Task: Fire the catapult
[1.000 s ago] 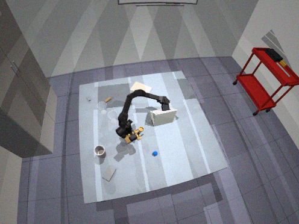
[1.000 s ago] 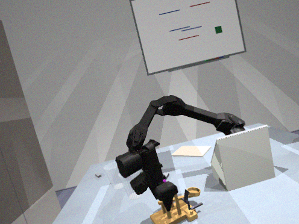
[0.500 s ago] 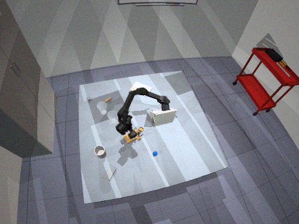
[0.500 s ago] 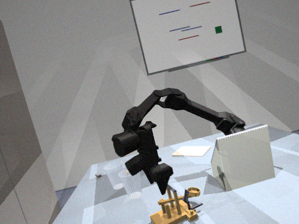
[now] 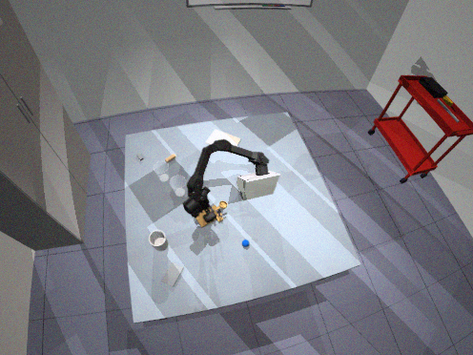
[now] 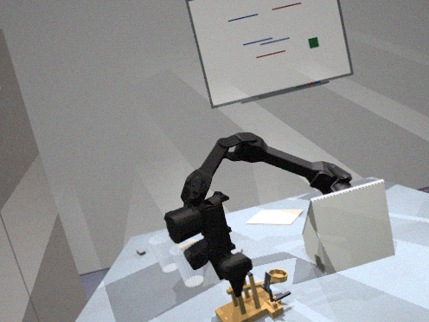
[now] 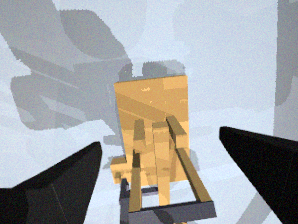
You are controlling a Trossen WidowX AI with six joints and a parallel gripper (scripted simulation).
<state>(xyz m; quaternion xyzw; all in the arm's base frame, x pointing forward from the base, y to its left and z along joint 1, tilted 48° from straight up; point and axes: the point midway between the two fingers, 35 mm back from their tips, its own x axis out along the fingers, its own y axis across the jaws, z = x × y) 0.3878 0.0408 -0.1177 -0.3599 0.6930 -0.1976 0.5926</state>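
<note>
My gripper tip is 7 cm past the wooden catapult, 1 cm to the left of it and 3 cm above it. The rest, counted from my gripper tip: white mug 28 cm ahead, 8 cm to the left, 5 cm below; blue ball 18 cm behind, 21 cm to the left, 6 cm below; grey flat plate 25 cm ahead, 27 cm to the left, 8 cm below.
</note>
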